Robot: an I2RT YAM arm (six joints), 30 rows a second.
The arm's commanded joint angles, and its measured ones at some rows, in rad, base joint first. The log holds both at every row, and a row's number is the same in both.
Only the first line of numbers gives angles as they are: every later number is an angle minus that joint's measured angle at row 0.
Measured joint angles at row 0:
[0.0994 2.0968 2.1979 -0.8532 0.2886 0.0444]
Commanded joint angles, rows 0 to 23:
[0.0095 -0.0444 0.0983 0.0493 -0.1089 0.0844]
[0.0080 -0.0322 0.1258 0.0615 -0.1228 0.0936]
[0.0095 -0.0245 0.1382 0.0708 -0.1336 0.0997]
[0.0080 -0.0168 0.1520 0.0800 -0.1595 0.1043]
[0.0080 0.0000 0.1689 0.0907 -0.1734 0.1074]
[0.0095 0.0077 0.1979 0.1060 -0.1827 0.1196]
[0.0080 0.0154 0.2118 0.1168 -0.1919 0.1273]
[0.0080 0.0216 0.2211 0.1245 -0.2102 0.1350]
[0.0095 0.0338 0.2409 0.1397 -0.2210 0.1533]
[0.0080 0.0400 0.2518 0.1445 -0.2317 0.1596]
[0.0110 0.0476 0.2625 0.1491 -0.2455 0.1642]
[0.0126 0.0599 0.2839 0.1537 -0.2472 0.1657]
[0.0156 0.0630 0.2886 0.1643 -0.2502 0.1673]
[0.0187 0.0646 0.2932 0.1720 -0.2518 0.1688]
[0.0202 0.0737 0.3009 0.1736 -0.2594 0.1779]
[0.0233 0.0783 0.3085 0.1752 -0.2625 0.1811]
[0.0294 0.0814 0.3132 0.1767 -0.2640 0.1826]
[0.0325 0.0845 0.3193 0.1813 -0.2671 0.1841]
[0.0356 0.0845 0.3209 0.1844 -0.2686 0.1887]
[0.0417 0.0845 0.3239 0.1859 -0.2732 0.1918]
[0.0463 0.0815 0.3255 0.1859 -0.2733 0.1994]
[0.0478 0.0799 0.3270 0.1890 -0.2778 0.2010]
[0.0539 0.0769 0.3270 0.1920 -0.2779 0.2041]
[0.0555 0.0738 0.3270 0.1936 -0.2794 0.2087]
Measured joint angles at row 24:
[0.0389 0.1106 0.2613 0.0756 -0.2579 0.1763]
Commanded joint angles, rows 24 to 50:
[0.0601 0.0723 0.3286 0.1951 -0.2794 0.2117]
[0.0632 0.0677 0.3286 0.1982 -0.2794 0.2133]
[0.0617 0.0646 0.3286 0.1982 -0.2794 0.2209]
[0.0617 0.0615 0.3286 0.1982 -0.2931 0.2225]
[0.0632 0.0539 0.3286 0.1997 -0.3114 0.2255]
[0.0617 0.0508 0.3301 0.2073 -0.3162 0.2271]
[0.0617 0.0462 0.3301 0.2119 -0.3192 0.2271]
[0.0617 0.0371 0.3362 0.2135 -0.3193 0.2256]
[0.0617 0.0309 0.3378 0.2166 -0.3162 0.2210]
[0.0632 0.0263 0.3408 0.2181 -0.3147 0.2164]
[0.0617 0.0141 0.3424 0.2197 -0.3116 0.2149]
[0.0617 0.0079 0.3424 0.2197 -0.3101 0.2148]
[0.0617 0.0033 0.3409 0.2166 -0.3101 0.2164]
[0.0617 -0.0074 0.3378 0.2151 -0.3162 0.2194]
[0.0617 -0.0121 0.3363 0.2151 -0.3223 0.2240]
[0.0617 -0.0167 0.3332 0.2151 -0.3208 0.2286]
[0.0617 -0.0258 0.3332 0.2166 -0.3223 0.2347]
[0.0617 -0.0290 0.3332 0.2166 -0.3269 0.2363]
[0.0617 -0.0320 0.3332 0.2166 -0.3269 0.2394]
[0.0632 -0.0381 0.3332 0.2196 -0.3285 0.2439]
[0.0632 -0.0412 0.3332 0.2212 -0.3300 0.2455]
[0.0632 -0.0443 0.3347 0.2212 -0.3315 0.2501]
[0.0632 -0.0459 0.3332 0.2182 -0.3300 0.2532]
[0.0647 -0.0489 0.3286 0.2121 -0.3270 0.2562]
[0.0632 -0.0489 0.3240 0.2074 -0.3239 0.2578]
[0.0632 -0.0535 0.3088 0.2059 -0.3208 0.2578]
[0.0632 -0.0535 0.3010 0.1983 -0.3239 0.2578]
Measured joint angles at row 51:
[0.0576 0.0343 0.2800 0.0996 -0.3132 0.2369]
